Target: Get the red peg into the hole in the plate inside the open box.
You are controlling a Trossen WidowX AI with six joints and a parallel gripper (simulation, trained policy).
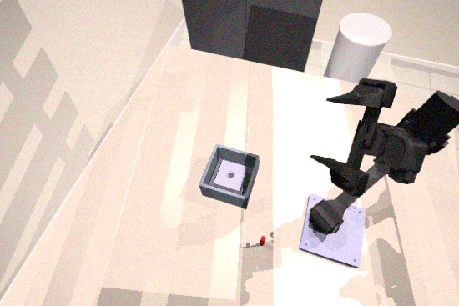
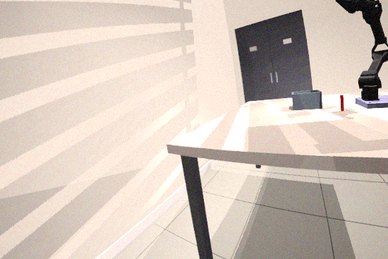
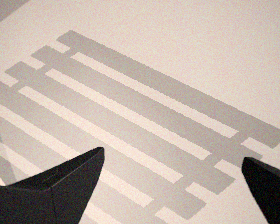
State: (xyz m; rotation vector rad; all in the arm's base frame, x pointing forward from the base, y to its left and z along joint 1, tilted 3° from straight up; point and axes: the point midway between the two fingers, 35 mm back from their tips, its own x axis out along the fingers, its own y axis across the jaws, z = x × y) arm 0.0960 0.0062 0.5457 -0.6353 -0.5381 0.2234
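My gripper tip is 55 cm above the red peg, 7 cm to the right of it and 3 cm short of it. Round my gripper tip: grey box: 56 cm below, 20 cm ahead, 9 cm to the right.
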